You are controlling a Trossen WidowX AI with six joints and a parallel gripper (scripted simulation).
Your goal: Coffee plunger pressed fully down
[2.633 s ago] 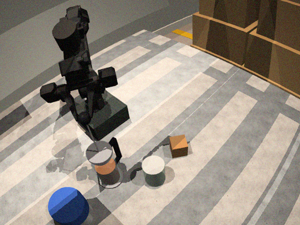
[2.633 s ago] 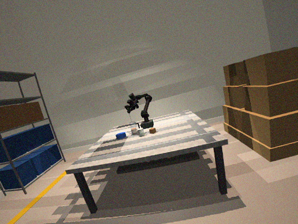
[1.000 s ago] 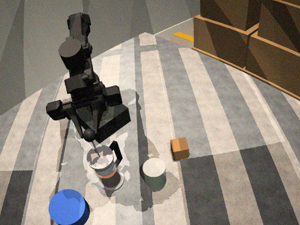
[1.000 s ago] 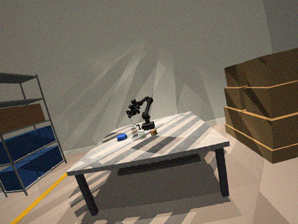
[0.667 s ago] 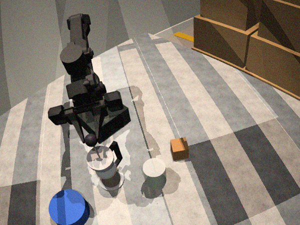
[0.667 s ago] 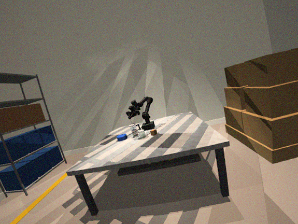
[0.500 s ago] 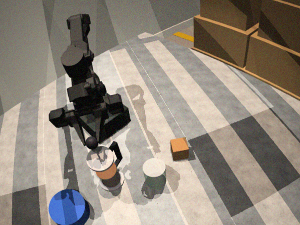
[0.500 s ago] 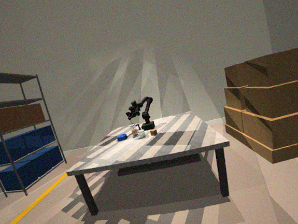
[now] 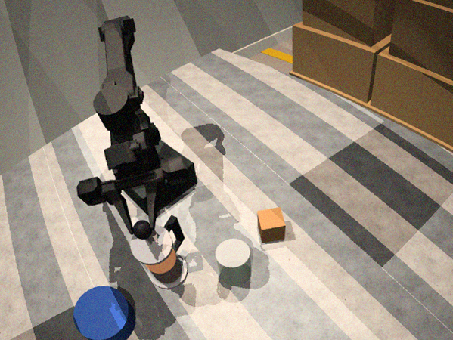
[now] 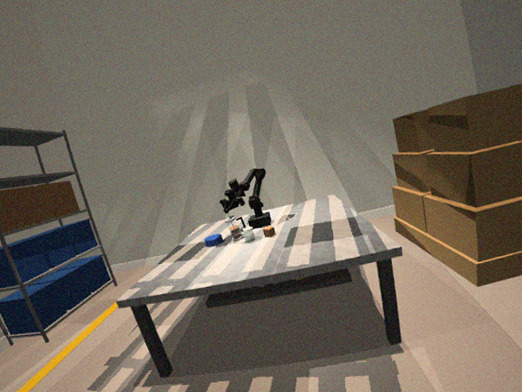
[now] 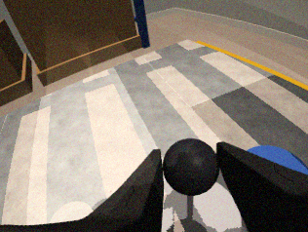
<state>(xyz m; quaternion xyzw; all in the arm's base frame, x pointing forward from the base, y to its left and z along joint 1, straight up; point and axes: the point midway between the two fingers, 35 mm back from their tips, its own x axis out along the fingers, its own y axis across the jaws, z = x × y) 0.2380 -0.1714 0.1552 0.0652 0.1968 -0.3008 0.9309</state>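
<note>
My gripper tip is now 10 cm above the coffee press, 3 cm to the right of it and 2 cm past it. From my gripper tip the other things lie so: blue disc (19 cm below, 14 cm to the right, 5 cm behind).
</note>
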